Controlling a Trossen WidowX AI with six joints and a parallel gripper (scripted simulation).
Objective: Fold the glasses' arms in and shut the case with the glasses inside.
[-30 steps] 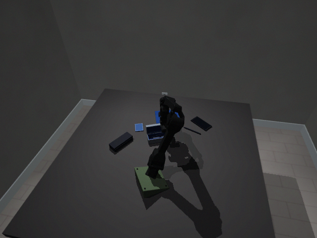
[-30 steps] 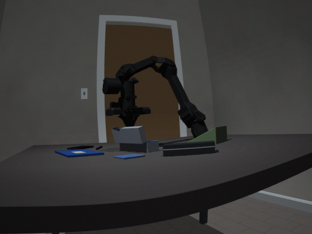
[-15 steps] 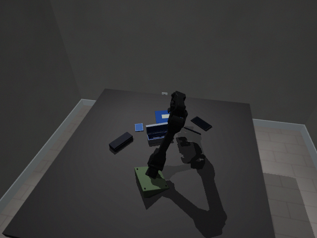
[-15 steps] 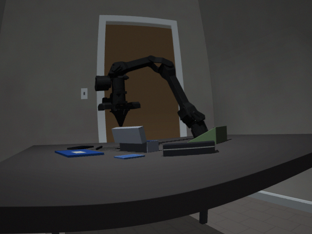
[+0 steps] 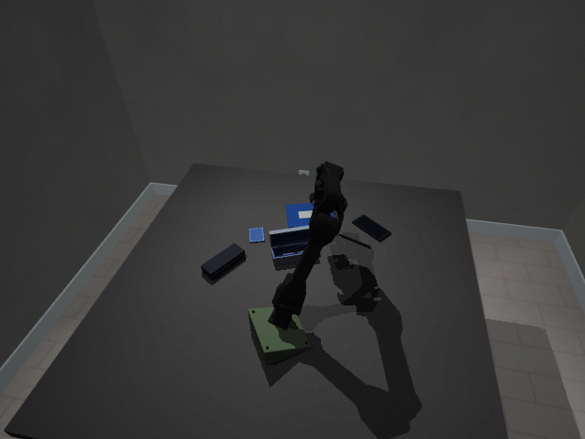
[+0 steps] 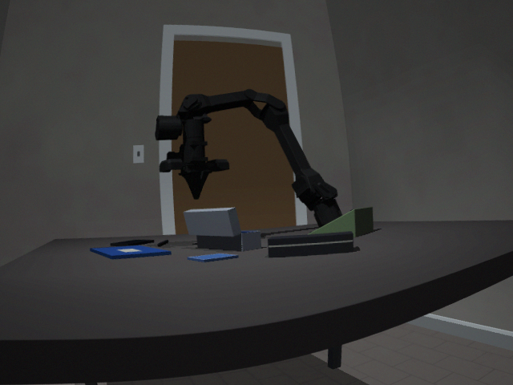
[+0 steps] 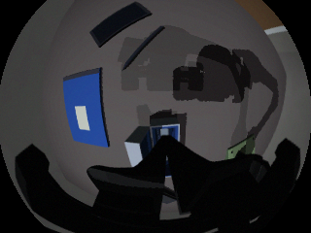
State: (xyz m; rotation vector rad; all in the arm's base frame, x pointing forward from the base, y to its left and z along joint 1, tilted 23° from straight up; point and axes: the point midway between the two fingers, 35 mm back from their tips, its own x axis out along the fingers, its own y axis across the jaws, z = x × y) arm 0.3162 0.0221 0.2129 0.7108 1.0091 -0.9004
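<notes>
The glasses case lies 110 mm below my hand, 100 mm to the left of it and 30 mm behind it. From my hand the other things lie so: grey lid: 110 mm to the left, 90 mm below, 10 mm behind; pen: 150 mm below, 100 mm ahead, 90 mm to the right; glasses: 130 mm below, 80 mm to the left, 40 mm behind.
</notes>
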